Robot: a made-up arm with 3 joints.
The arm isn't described. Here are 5 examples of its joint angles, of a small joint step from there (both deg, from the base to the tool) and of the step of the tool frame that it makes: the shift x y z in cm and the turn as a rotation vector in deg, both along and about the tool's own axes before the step.
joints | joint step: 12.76 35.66 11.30 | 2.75 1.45 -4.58
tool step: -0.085 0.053 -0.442 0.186 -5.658 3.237
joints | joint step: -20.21 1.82 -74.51 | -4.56 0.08 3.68
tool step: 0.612 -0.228 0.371 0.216 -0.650 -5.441
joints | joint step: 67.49 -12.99 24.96 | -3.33 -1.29 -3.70
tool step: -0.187 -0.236 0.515 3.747 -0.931 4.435
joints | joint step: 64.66 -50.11 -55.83 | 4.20 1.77 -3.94
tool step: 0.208 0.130 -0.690 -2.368 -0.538 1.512
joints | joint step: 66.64 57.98 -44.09 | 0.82 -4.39 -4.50
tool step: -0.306 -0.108 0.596 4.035 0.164 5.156
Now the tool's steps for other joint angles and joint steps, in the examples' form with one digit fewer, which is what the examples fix.
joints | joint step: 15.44 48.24 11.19 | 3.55 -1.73 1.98
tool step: -0.29 -0.46 -0.48 -3.06 -0.01 1.73
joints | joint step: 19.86 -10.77 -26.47 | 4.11 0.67 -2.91
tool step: -0.14 0.12 -0.60 -2.94 -1.26 2.73
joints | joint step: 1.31 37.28 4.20 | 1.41 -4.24 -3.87
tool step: -0.36 -0.36 0.16 -0.24 -0.25 6.15
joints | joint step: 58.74 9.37 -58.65 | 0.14 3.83 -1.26
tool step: 0.02 0.09 -0.49 -2.39 -3.34 0.32
